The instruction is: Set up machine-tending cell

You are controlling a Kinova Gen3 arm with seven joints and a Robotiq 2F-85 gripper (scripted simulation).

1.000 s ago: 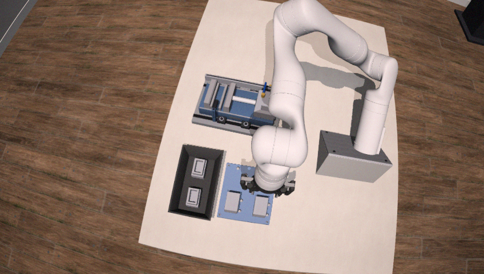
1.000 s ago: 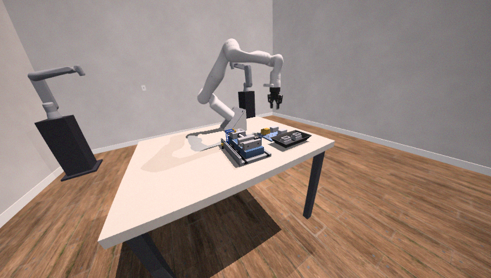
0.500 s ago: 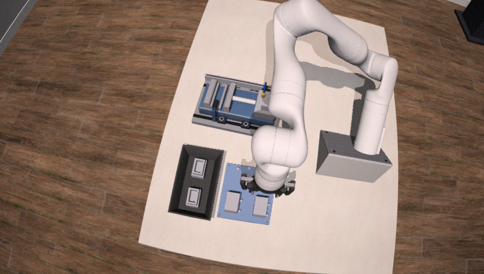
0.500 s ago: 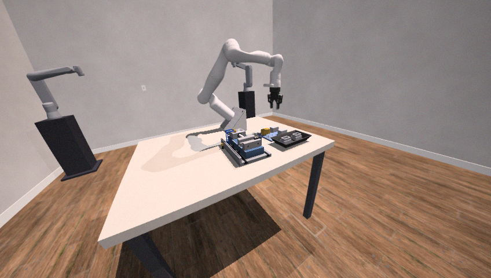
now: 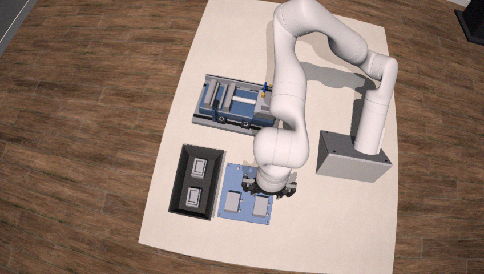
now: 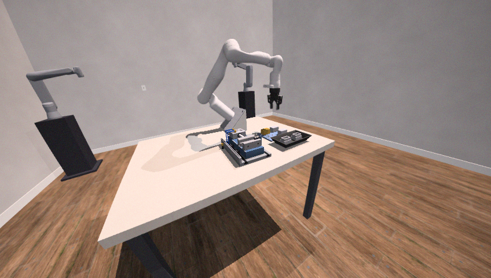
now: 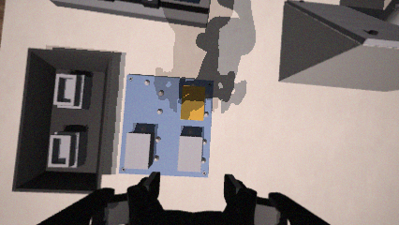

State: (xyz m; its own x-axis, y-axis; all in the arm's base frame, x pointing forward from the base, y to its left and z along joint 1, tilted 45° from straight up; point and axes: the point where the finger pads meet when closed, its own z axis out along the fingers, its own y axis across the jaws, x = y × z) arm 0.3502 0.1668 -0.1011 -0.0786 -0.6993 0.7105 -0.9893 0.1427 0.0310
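The brass blank lies 17 cm below my hand and 9 cm to the right of it. Also, from my hand: white rod 36 cm to the right, 12 cm below, 8 cm ahead; then hose block 34 cm to the right, 12 cm below; then blue vise 36 cm to the right, 15 cm below, 10 cm ahead.
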